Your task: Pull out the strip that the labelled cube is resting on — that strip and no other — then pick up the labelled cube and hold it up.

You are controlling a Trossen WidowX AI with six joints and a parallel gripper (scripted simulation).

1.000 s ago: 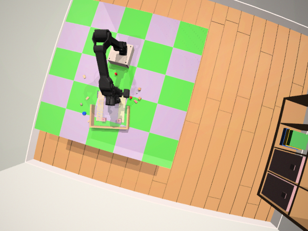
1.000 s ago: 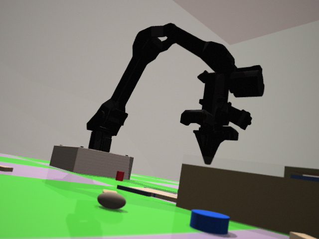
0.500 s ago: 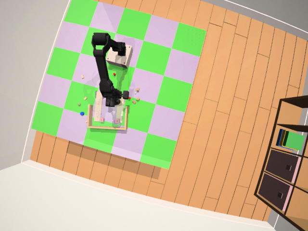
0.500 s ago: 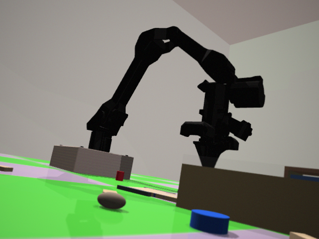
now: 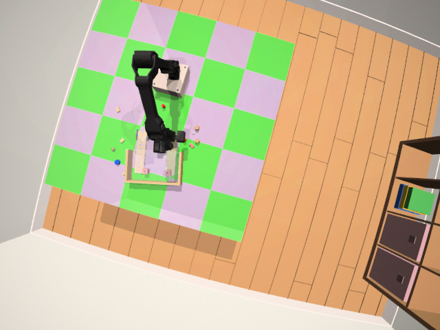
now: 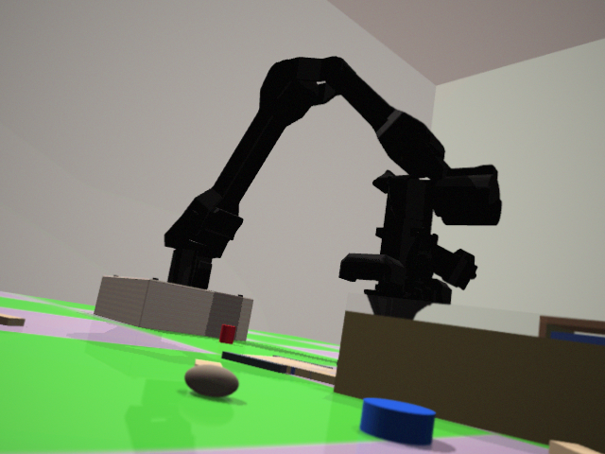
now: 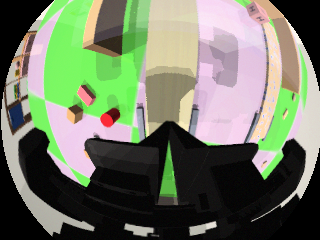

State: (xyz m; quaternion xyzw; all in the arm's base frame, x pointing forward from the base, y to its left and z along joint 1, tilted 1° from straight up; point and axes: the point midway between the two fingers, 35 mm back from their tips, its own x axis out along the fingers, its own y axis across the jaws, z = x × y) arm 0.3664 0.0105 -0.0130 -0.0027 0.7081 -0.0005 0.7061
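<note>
The beige strip lies 90 mm ahead of my gripper tip and 20 mm below it. Round my gripper tip: grey stone: 90 mm ahead, 360 mm to the right, 10 mm below; then blue disc: 170 mm ahead, 330 mm to the right, 10 mm below; then pink block: 30 mm ahead, 120 mm to the left, 20 mm below.
</note>
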